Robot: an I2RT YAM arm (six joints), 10 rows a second.
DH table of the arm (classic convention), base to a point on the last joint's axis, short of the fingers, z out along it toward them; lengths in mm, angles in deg. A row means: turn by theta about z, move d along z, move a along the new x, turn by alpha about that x. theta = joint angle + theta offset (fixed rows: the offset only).
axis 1: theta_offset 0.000  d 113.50  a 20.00  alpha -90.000
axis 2: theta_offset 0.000  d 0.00  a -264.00  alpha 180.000
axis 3: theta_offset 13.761  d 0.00  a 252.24  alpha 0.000
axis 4: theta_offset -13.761  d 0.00  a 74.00  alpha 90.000
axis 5: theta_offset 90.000  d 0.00  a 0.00  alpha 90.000
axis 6: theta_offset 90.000  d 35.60  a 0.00  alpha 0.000
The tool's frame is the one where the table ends.
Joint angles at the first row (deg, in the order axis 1, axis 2, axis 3, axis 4, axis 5, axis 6):
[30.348, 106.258, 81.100, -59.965, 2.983, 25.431]
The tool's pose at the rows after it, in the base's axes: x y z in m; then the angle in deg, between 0 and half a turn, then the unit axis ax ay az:
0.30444, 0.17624, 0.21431, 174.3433, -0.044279, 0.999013, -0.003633
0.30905, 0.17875, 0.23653, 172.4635, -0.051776, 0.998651, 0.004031
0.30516, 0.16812, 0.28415, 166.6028, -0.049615, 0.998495, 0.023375
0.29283, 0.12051, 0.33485, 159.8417, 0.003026, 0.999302, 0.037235
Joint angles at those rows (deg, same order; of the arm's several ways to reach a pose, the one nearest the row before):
[30.371, 106.301, 82.630, -61.516, 3.005, 25.169]
[30.348, 105.953, 87.177, -64.313, 3.049, 24.228]
[29.212, 101.318, 91.745, -67.221, 3.530, 23.114]
[22.807, 93.011, 93.120, -69.866, 3.901, 22.457]

